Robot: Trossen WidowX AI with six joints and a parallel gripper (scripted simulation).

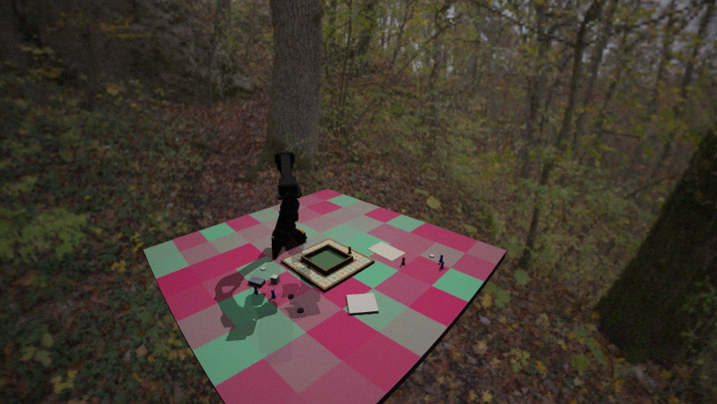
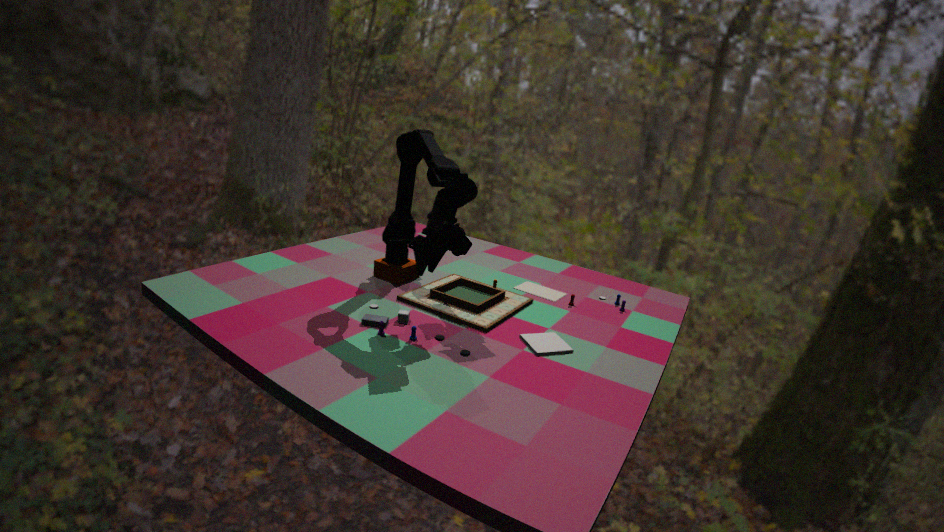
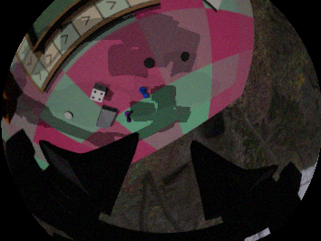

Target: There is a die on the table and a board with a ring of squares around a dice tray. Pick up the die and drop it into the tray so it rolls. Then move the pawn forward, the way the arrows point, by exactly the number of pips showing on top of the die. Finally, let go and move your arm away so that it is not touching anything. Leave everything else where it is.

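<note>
Right now the die is 8 cm behind my gripper tip, 3 cm to the left of it and 14 cm below it. Also, from my gripper tip: orange pawn: 2 cm behind, 39 cm to the left, 13 cm below; then red pawn: 20 cm ahead, 49 cm to the left, 14 cm below; then grey block: 11 cm behind, 3 cm to the right, 15 cm below.
</note>
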